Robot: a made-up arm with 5 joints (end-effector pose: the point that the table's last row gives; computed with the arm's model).
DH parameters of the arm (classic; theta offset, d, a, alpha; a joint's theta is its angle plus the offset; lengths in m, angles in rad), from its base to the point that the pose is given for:
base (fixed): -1.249 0 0.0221 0
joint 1: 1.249 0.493 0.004 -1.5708
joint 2: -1.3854 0 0.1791 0
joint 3: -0.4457 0 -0.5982 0
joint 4: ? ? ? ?
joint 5: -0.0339 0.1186 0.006 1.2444
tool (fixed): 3.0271 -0.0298 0 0
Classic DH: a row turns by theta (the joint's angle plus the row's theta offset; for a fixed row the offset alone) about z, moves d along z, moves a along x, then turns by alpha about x.
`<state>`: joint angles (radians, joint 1 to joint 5).
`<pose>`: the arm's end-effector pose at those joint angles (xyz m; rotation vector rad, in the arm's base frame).
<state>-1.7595 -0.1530 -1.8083 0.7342 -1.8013</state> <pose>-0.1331 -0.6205 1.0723 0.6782 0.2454 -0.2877</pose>
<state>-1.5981 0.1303 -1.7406 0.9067 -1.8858</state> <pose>-0.0411 -0.7830 0.8089 1.1637 0.4078 -0.0244</pose>
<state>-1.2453 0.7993 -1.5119 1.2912 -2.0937</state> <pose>0.1872 -0.6551 0.1180 2.2684 0.9675 0.6647</pose>
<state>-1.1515 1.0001 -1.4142 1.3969 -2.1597</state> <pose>0.1802 -0.4914 -0.0386 2.6148 1.1341 0.8687</pose>
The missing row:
joint 4: -1.3104 -0.012 -0.105 1.5708
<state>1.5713 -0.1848 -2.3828 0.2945 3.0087</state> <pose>0.0457 0.1763 1.3998 -1.6529 -0.3992 1.5401</pose>
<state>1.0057 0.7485 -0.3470 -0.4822 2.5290</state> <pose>0.1396 0.1305 -0.0912 1.6667 -1.3063 -1.0828</pose>
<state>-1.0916 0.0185 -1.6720 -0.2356 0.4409</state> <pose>0.3315 -0.6103 1.0088 0.5676 -1.8369 0.8732</pose>
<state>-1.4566 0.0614 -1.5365 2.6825 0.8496</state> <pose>0.0846 -0.5950 0.6124 1.2577 -0.8451 -2.7368</pose>
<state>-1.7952 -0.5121 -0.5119 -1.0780 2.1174</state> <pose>-0.1349 -0.5499 0.6631 0.0634 2.4852 -1.2398</pose>
